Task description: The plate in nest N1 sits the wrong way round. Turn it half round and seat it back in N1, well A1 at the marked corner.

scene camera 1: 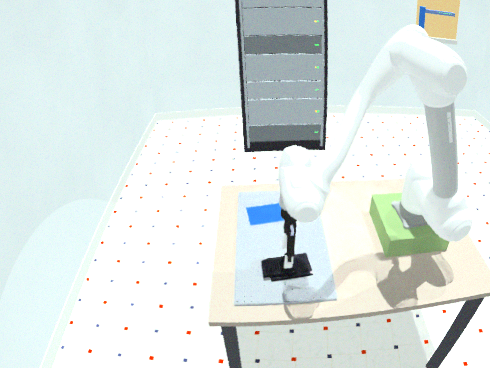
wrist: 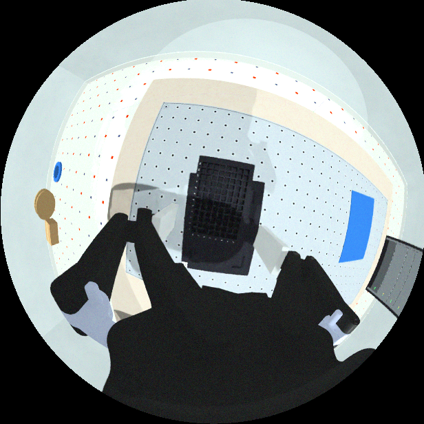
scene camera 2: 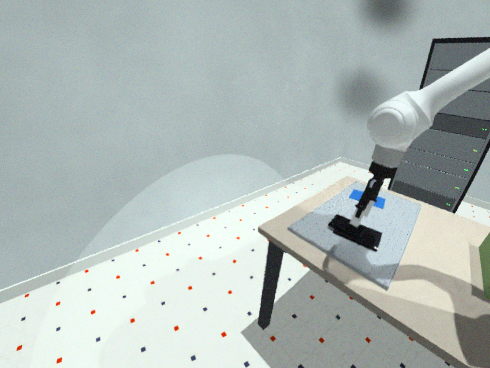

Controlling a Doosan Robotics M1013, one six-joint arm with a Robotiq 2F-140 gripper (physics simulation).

Labels:
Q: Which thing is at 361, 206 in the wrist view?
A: A blue rectangle.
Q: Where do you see a black plate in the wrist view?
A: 221, 189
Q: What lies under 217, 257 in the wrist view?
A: A black nest.

